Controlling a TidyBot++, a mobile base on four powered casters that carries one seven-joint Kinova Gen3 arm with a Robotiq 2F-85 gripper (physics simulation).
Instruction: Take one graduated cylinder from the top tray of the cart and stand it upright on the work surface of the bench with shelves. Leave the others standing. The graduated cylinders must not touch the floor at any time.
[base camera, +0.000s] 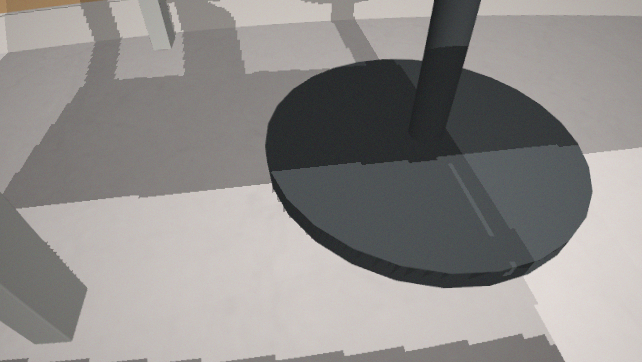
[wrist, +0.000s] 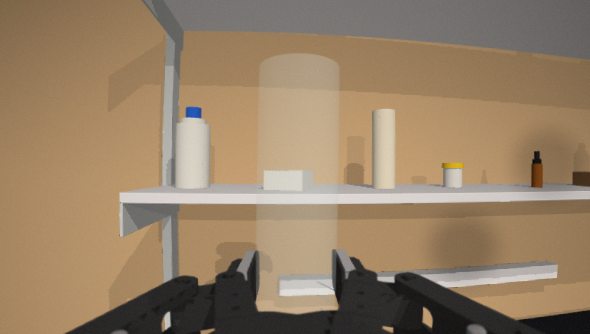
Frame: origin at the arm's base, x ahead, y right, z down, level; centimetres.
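Seen in the pictures: gripper, between the fingertips: (wrist: 295, 266).
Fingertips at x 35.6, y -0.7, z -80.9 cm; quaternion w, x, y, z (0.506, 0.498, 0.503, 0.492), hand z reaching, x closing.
Note:
A point is followed by its place in that frame.
A clear, see-through graduated cylinder (wrist: 298, 150) {x 32.1, y -0.6, z -87.4 cm} stands upright between the fingertips in the wrist view, and the shelves show through it. My gripper (wrist: 295, 266) {x 35.6, y -0.7, z -80.9 cm} is shut on its lower part, one finger on each side. The bench's shelf (wrist: 225, 198) {x 67.5, y -12.8, z -81.4 cm} crosses behind the cylinder. A bit of the dark work surface (wrist: 560, 322) {x 100.9, y 86.9, z -36.5 cm} shows at the lower right of the wrist view. The cart and the other cylinders do not show in either view.
On the shelf stand a white bottle with a blue cap (wrist: 192, 152) {x 77.7, y -22.5, z -89.9 cm}, a white box (wrist: 282, 180), a cream cylinder (wrist: 383, 150) {x 80.7, y 18.7, z -90.8 cm}, a yellow-lidded jar (wrist: 452, 176) {x 85.4, y 37.6, z -85.0 cm} and a brown bottle (wrist: 536, 173) {x 84.7, y 60.2, z -85.8 cm}. In the base view, a round dark stool base (base camera: 375, 215) and a grey leg (base camera: 42, 285) {x 26.3, y -23.9, z 32.7 cm} stand close by.

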